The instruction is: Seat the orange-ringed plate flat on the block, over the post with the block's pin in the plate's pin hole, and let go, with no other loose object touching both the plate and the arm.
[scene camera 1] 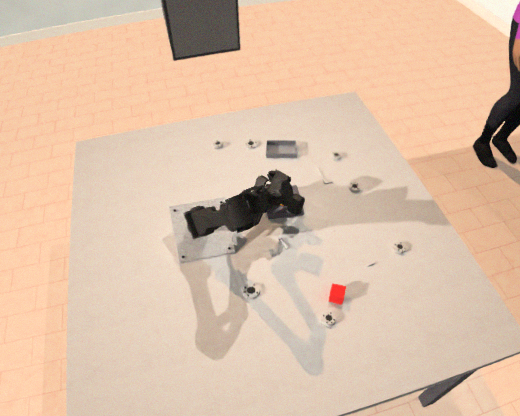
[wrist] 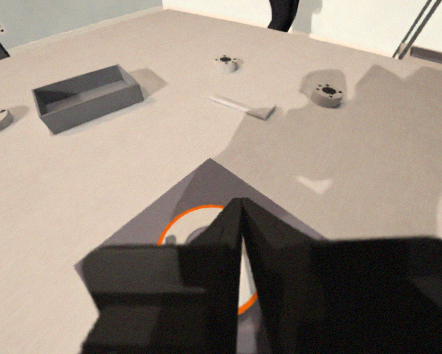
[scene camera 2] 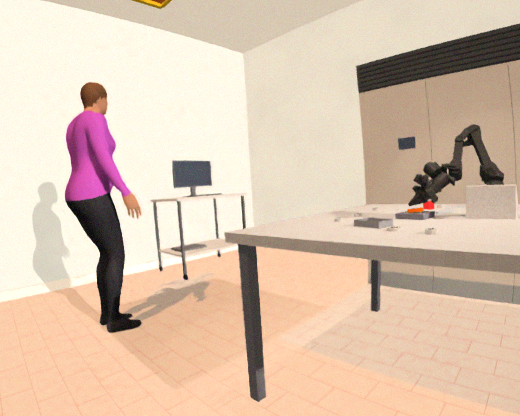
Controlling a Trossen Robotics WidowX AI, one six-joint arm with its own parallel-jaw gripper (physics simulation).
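Seen in the pictures: gripper, between the fingertips: (wrist: pixel 240 205) (scene camera 2: pixel 408 205); arm's base, origin of its link: (scene camera 1: pixel 198 221) (scene camera 2: pixel 494 195).
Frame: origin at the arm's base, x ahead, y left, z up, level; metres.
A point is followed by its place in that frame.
The orange-ringed plate (wrist: pixel 185 225) {x 0.297, y 0.128, z -0.046 m} lies over the dark grey block (wrist: pixel 210 175) {x 0.344, y 0.152, z -0.062 m} in the wrist view, largely covered by the fingers. A sliver of the plate (scene camera 1: pixel 281 204) {x 0.285, y 0.075, z -0.053 m} shows beneath the arm in scene camera 1, above the block (scene camera 1: pixel 286 214) {x 0.298, y 0.042, z -0.071 m}. In scene camera 2 the plate (scene camera 2: pixel 415 210) {x 0.282, y 0.133, z -0.051 m} is a low orange shape on the block (scene camera 2: pixel 413 216) {x 0.277, y 0.167, z -0.072 m}; it looks slightly tilted, but is too small to be sure. My gripper (scene camera 2: pixel 413 203) {x 0.324, y 0.108, z -0.033 m} (wrist: pixel 240 205) {x 0.324, y 0.108, z -0.033 m} is shut and empty, low over the plate; contact cannot be told. The pin and pin hole are hidden.
A grey open tray (scene camera 1: pixel 281 156) {x 0.332, y 0.340, z -0.077 m} (scene camera 2: pixel 372 223) {x 0.314, y 0.424, z -0.069 m} (wrist: pixel 95 112) {x 0.326, y 0.341, z -0.078 m} stands beyond the block. A thin white piece (scene camera 1: pixel 325 177) {x 0.469, y 0.200, z -0.080 m} (wrist: pixel 240 106) {x 0.464, y 0.213, z -0.080 m} and several white plates, one here (scene camera 1: pixel 354 187) {x 0.568, y 0.131, z -0.072 m} (wrist: pixel 328 97) {x 0.554, y 0.131, z -0.071 m}, lie around. A red cube (scene camera 1: pixel 337 294) {x 0.387, y -0.296, z -0.046 m} (scene camera 2: pixel 428 205) {x 0.385, y -0.262, z -0.066 m} stands farther off.
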